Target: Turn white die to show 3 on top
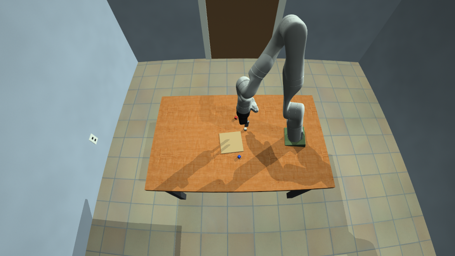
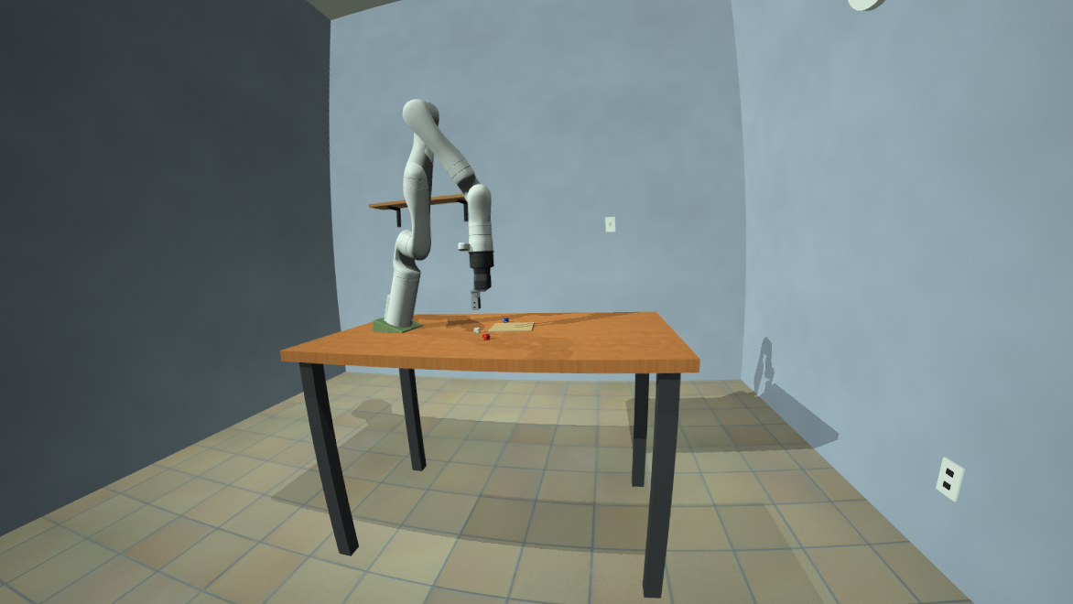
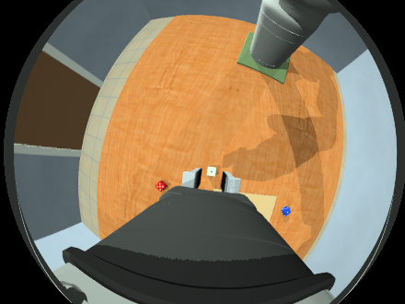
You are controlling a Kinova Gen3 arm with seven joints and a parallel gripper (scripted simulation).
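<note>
My gripper is now 90 mm above the white die. From my hand the other things lie so: blue die (190 mm to the left, 90 mm below, 40 mm ahead); then red die (90 mm to the right, 90 mm below, 60 mm ahead); then tan mat (90 mm to the left, 90 mm below, 90 mm ahead).
</note>
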